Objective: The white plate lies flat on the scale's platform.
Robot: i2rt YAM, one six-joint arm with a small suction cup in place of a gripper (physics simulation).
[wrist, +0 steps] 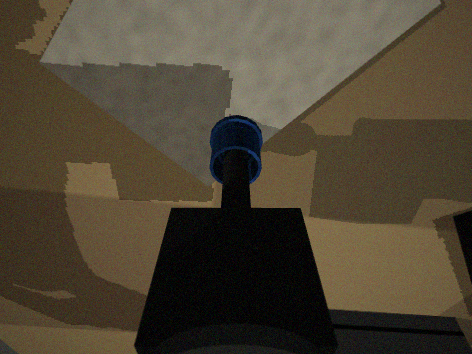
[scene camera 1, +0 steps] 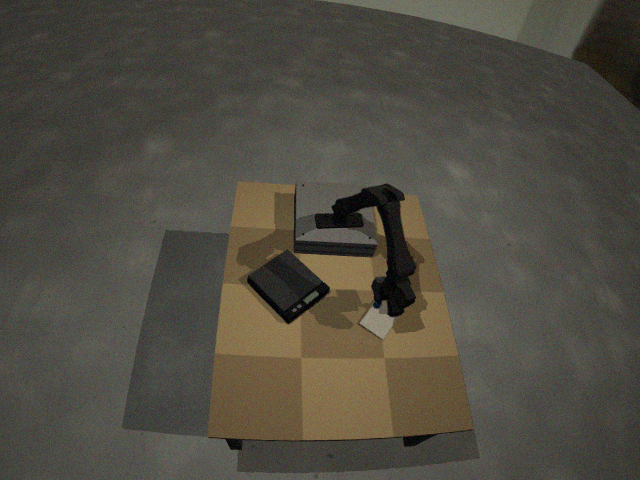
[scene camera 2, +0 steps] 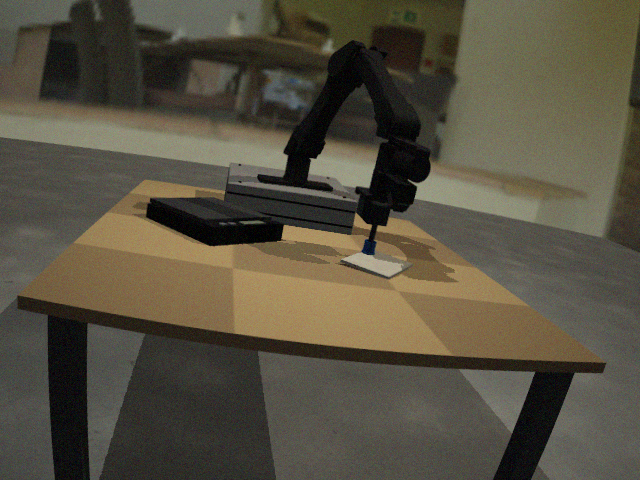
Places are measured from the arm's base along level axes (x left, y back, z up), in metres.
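Where they show: hand, its tool point: (wrist: 235, 132) (scene camera 1: 376, 306) (scene camera 2: 366, 256); arm's base, origin of its link: (scene camera 1: 339, 221) (scene camera 2: 294, 184).
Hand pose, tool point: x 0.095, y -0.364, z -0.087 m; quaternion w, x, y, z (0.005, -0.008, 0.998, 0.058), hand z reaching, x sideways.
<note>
Each offset is from my tool point to the top centre of the thing. Level surfaces: height alone.
The white plate {dx +0.005, dy -0.055, dz +0.012 m} (scene camera 1: 377, 324) (scene camera 2: 381, 265) (wrist: 289, 41) is a thin square tile lying flat on the table, right of centre. My suction cup (scene camera 1: 376, 306) (scene camera 2: 369, 247) (wrist: 235, 149) is blue and points straight down. It presses on the plate's corner nearest the arm base, with suction on. The black scale {dx -0.329, dy +0.111, dz +0.040 m} (scene camera 1: 281, 281) (scene camera 2: 207, 216) sits to the left of the plate, well apart from it, with its display {dx -0.253, dy +0.040, dz +0.035 m} (scene camera 1: 311, 296) facing the table's front. Its platform is bare.
The grey arm base (scene camera 1: 330, 234) (scene camera 2: 289, 198) stands at the back of the chequered wooden table {dz -0.005 m} (scene camera 1: 341, 397) (scene camera 2: 310, 320). The arm arches over from it to the plate. The table's right edge is close to the plate.
</note>
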